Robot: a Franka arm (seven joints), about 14 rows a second.
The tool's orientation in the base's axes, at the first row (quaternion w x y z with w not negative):
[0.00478, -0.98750, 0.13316, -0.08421]
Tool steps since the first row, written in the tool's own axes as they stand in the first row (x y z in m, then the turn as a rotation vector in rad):
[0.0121, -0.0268, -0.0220, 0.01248, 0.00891, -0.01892]
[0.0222, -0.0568, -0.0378, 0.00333, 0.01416, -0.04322]
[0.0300, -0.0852, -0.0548, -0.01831, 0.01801, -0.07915]
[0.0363, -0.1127, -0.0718, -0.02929, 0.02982, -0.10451]
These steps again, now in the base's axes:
[0.0148, 0.0229, 0.0245, 0.00635, -0.01164, 0.02043]
[0.0297, 0.0494, 0.0427, -0.00779, -0.01397, 0.04270]
[0.0417, 0.0750, 0.0617, -0.03539, -0.01151, 0.07443]
[0.0520, 0.1001, 0.0804, -0.05317, -0.01968, 0.09724]

